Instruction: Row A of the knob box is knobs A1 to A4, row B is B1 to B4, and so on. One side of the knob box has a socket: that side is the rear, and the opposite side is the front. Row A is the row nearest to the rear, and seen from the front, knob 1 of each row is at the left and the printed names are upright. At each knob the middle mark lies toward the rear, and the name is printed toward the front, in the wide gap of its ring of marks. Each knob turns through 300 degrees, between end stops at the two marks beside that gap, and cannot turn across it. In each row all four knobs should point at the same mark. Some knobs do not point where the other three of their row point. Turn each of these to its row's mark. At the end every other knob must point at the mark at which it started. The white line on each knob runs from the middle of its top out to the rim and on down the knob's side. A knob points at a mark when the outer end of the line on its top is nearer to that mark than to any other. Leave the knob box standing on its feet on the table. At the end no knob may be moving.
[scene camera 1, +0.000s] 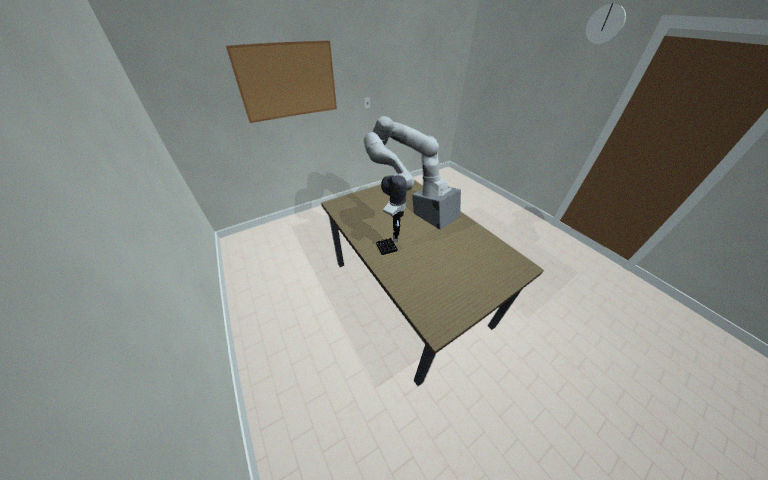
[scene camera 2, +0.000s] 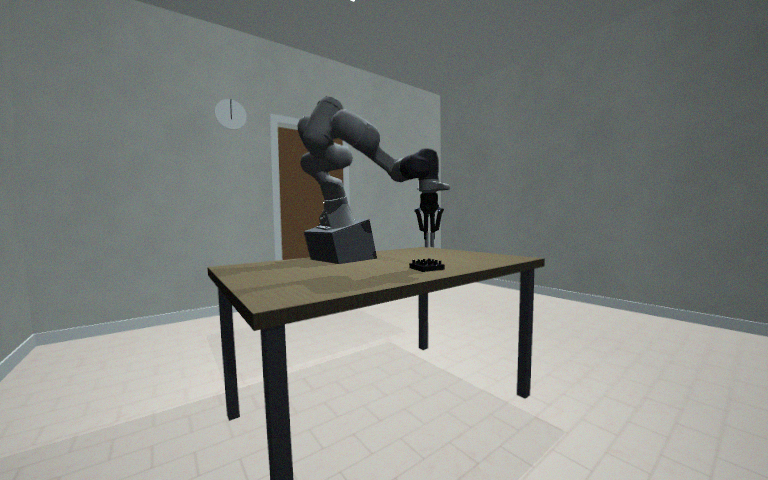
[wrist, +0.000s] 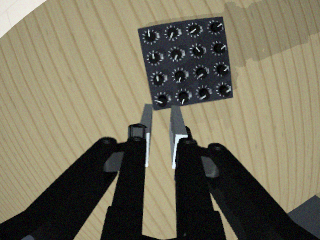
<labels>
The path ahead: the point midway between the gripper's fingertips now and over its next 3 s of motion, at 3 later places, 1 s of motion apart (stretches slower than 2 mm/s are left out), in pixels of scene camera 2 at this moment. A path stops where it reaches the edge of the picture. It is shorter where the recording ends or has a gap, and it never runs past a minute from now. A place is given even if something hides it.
The gripper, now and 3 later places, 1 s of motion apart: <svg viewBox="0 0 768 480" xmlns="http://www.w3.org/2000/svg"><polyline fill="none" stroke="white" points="429,247 428,251 428,257 428,259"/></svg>
</labels>
